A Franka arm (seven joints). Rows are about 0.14 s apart.
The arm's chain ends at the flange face. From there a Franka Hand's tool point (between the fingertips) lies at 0.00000 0.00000 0.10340 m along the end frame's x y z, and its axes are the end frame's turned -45 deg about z.
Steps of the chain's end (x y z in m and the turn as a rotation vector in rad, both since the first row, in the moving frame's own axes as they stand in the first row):
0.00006, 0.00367, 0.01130, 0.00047, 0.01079, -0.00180
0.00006, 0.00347, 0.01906, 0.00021, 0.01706, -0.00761
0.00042, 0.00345, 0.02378, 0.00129, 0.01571, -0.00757
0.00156, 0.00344, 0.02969, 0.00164, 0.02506, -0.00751
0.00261, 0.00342, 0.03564, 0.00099, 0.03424, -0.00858
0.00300, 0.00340, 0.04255, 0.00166, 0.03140, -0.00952
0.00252, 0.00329, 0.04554, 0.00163, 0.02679, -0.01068
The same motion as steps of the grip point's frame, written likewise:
-0.00173, 0.00339, 0.01129, -0.00730, 0.00796, -0.00180
-0.00114, 0.00372, 0.01904, -0.01191, 0.01221, -0.00761
-0.00090, 0.00379, 0.02377, -0.01020, 0.01202, -0.00757
0.00063, 0.00524, 0.02966, -0.01656, 0.01888, -0.00751
0.00201, 0.00668, 0.03558, -0.02351, 0.02491, -0.00858
0.00214, 0.00669, 0.04250, -0.02103, 0.02338, -0.00952
0.00154, 0.00594, 0.04550, -0.01779, 0.02010, -0.01068

